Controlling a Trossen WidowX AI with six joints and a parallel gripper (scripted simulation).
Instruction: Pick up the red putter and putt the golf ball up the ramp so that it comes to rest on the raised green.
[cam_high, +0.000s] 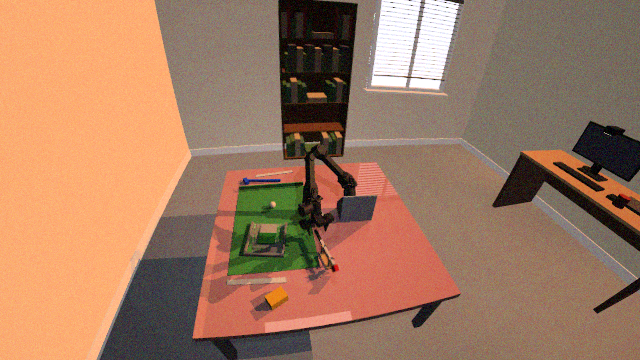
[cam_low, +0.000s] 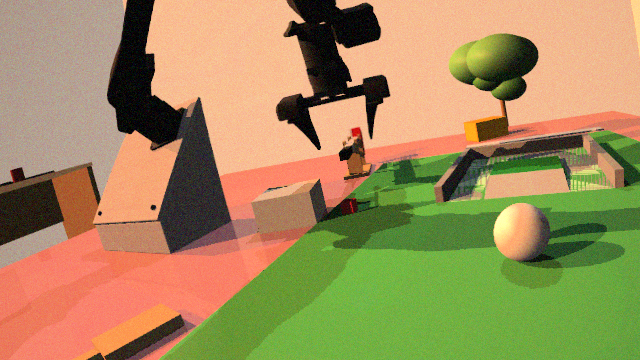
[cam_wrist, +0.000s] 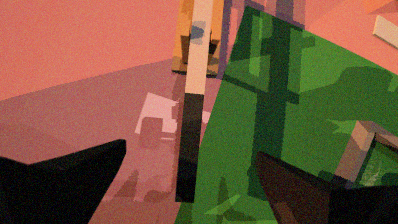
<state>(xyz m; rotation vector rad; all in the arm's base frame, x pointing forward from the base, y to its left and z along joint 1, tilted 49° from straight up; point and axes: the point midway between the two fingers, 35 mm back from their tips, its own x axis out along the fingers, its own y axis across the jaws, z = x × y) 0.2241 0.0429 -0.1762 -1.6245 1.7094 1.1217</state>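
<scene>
The red putter lies 3 cm behind my gripper tip, 11 cm to the left of it and 2 cm below it. Round my gripper tip: beige box (4 cm behind, 16 cm to the right, 5 cm below); then wooden stand (3 cm behind, 13 cm to the left, 4 cm below); then small red cube (4 cm ahead, 16 cm to the right, 6 cm below).
</scene>
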